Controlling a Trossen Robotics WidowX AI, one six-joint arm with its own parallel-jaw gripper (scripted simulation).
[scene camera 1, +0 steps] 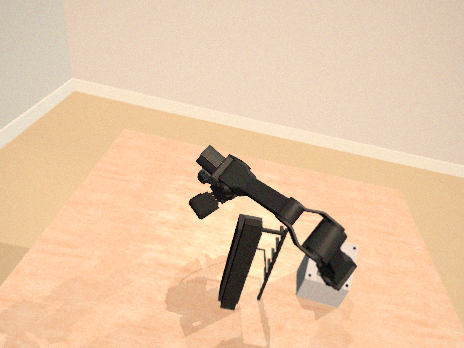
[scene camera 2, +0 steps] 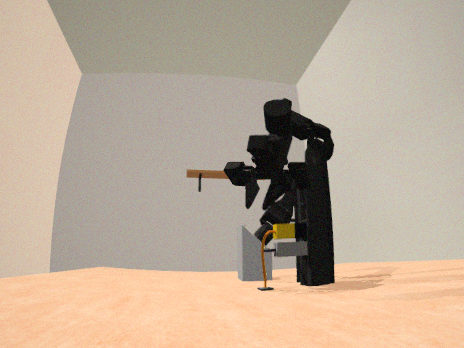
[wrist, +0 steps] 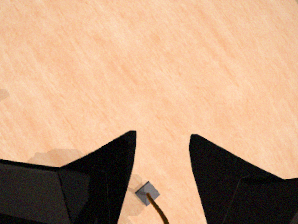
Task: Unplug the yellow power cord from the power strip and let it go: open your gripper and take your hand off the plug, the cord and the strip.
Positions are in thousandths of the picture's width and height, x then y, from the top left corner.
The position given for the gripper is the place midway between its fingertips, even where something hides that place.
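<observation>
The robot's gripper (scene camera 2: 551, 599), (scene camera 1: 460, 585), (wrist: 549, 623) is visible in the scene.
</observation>
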